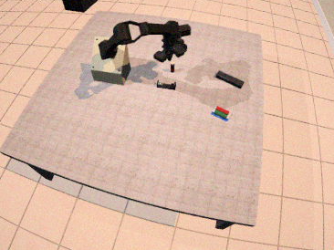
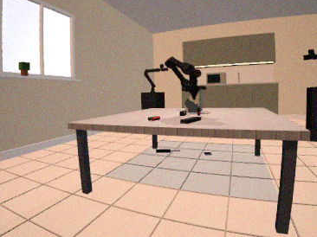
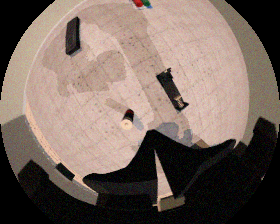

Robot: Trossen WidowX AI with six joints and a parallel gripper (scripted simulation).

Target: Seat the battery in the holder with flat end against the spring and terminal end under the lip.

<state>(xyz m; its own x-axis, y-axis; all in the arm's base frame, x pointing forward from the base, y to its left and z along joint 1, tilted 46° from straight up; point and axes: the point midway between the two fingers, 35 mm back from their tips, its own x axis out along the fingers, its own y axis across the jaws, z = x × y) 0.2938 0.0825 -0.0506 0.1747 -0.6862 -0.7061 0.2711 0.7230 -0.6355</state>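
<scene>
The battery lies 4 cm to the left of my gripper tip and 8 cm below it.
</scene>
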